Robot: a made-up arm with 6 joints. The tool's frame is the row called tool.
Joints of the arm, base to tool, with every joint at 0 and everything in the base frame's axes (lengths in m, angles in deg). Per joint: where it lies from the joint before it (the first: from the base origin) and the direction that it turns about. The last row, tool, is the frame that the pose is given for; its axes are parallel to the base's.
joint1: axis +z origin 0 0 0.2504
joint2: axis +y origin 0 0 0
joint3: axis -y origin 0 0 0.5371
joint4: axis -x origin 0 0 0
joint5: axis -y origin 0.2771 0 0
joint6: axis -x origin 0 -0.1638 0
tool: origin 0 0 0
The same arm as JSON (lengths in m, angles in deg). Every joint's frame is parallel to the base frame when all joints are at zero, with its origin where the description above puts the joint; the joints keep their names.
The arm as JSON. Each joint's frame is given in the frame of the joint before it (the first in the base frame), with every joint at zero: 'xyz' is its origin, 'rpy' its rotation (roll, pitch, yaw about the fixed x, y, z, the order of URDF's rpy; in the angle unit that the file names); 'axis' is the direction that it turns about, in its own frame. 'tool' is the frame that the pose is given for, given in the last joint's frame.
{"units": {"length": "m", "angle": "deg"}, "joints": [
  {"name": "joint1", "type": "revolute", "origin": {"xyz": [0.0, 0.0, 0.2504], "rpy": [0.0, 0.0, 0.0]}, "axis": [0.0, 0.0, 1.0]},
  {"name": "joint2", "type": "revolute", "origin": {"xyz": [0.0, 0.0, 0.0], "rpy": [0.0, 0.0, 0.0]}, "axis": [0.0, 1.0, 0.0]},
  {"name": "joint3", "type": "revolute", "origin": {"xyz": [0.0, 0.0, 0.5371], "rpy": [0.0, 0.0, 0.0]}, "axis": [0.0, -1.0, 0.0]},
  {"name": "joint4", "type": "revolute", "origin": {"xyz": [0.0, 0.0, 0.0], "rpy": [0.0, 0.0, 0.0]}, "axis": [-1.0, 0.0, 0.0]},
  {"name": "joint5", "type": "revolute", "origin": {"xyz": [0.2771, 0.0, 0.0], "rpy": [0.0, 0.0, 0.0]}, "axis": [0.0, -1.0, 0.0]},
  {"name": "joint6", "type": "revolute", "origin": {"xyz": [0.0, -0.1638, 0.0], "rpy": [0.0, 0.0, 0.0]}, "axis": [-1.0, 0.0, 0.0]}
], "tool": {"origin": {"xyz": [0.0, 0.0, 0.0], "rpy": [0.0, 0.0, 0.0]}}}

